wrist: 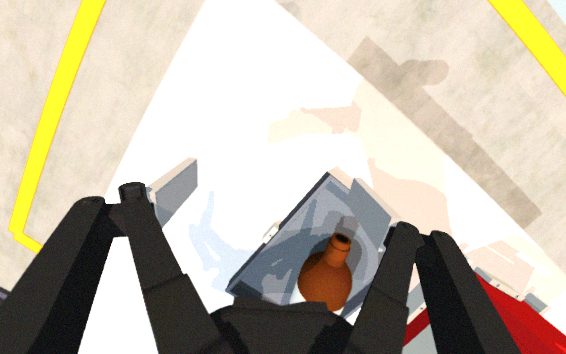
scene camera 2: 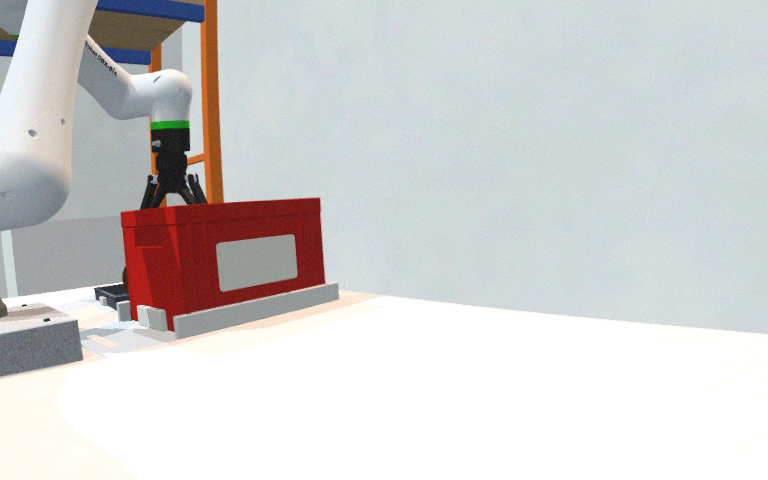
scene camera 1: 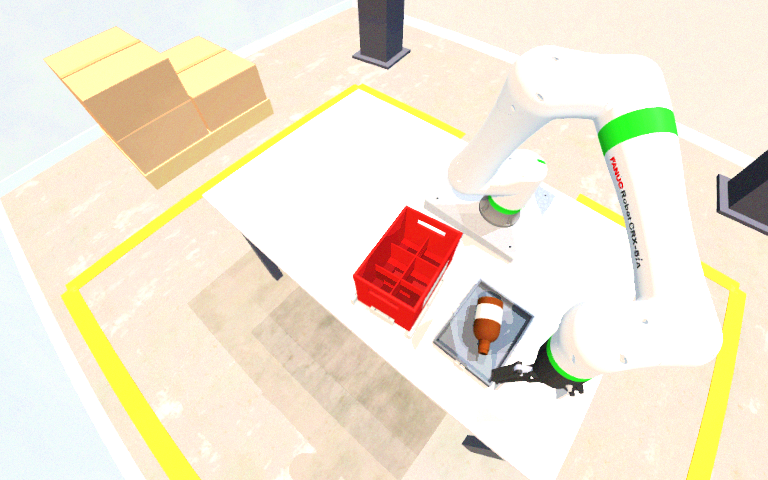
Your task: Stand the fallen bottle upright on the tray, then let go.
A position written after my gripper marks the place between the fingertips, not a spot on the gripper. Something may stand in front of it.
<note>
In view: my gripper (scene camera 1: 526, 389) and a brown bottle (scene camera 1: 487, 323).
The brown bottle also shows in the wrist view (wrist: 325, 276). My gripper also shows in the wrist view (wrist: 276, 181).
</note>
